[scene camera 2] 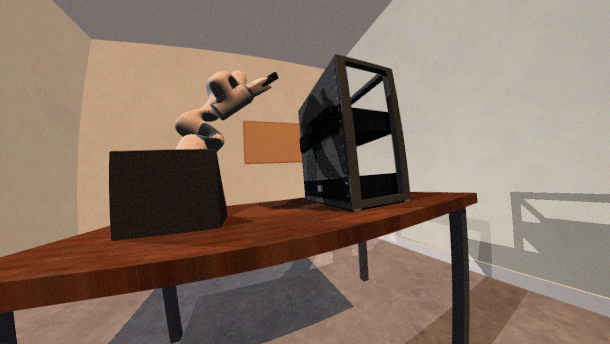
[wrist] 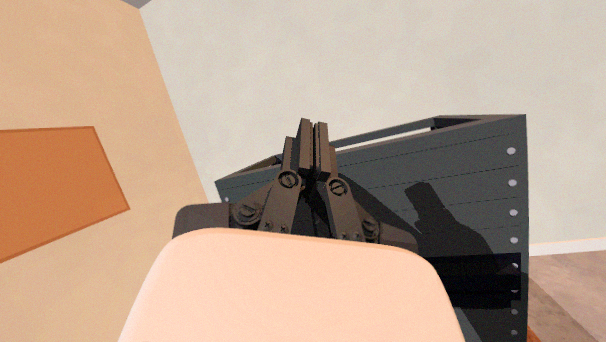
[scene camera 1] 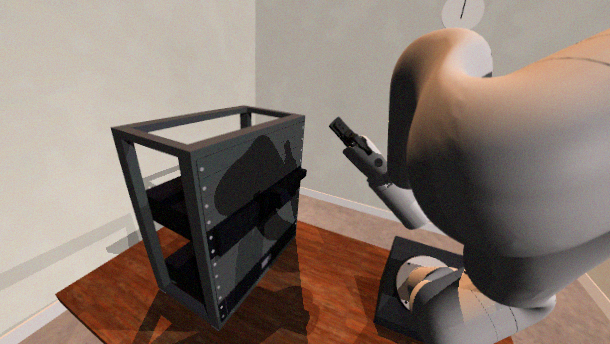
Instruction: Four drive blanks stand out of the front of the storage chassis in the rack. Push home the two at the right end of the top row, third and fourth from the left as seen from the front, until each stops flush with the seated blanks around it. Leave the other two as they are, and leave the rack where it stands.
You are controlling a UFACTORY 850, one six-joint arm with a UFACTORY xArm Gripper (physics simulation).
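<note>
The rack stands upright on the table. The storage chassis is a very dark band across its front. Dark blocks stand out of it near the middle and at the far right end in scene camera 1, but individual drive blanks and their rows cannot be told apart. My gripper is shut and empty. It is in front of the rack, apart from it and higher than the chassis, near the rack's top level. My gripper and wrist hide part of the chassis in the wrist view.
The wooden table carries the rack and the robot's dark pedestal. The arm rises in front of the rack. Plain grey-green panels lie above the chassis. Arm shadows fall across the rack front.
</note>
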